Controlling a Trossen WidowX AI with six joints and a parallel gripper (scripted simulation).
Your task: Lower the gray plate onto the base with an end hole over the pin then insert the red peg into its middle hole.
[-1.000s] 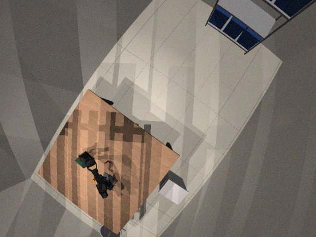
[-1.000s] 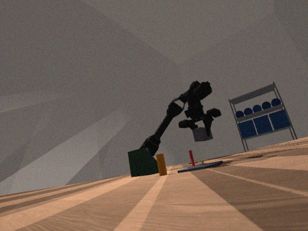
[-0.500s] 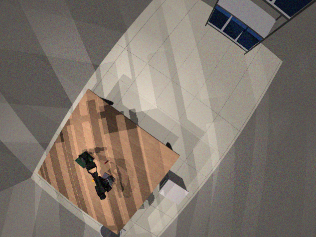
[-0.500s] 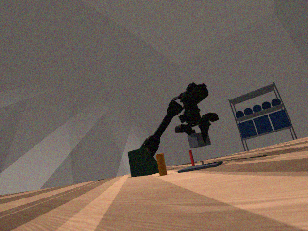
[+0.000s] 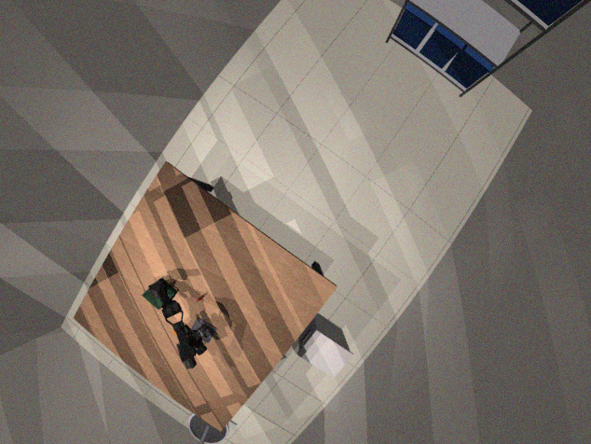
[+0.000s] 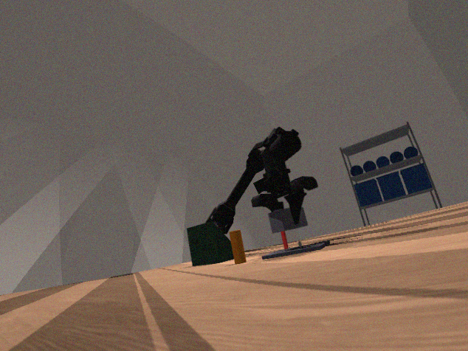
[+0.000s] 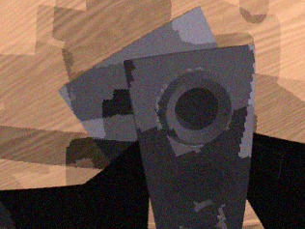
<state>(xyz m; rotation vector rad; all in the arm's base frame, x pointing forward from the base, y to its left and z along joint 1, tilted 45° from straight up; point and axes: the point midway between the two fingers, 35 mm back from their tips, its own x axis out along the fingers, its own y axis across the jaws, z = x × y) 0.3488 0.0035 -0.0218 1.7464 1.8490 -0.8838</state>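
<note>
The dark base lies 1 cm to the left of my gripper tip and 6 cm below it. Round my gripper tip: gray plate 3 cm above; red peg 14 cm behind, 16 cm to the left, 3 cm below; orange block 10 cm behind, 10 cm to the right, 3 cm below.
</note>
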